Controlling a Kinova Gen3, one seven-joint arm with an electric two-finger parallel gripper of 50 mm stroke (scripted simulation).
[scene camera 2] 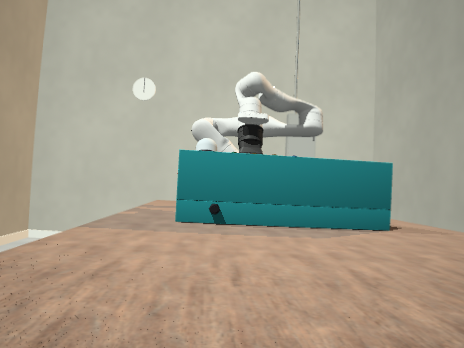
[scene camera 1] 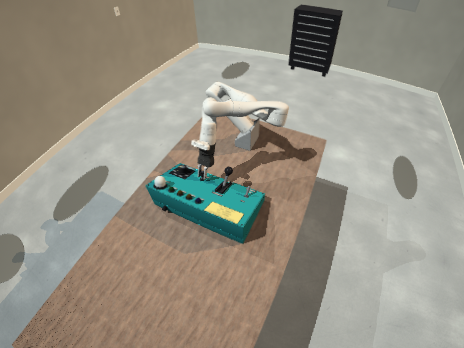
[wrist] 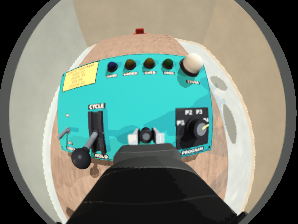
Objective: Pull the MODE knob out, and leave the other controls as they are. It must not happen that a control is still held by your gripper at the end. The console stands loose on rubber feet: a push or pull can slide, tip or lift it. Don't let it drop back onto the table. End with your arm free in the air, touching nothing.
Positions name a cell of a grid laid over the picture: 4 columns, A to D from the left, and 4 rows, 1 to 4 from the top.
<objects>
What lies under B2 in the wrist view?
A teal console.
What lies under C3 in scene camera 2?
A teal console.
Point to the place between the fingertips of my gripper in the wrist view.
B3
</objects>
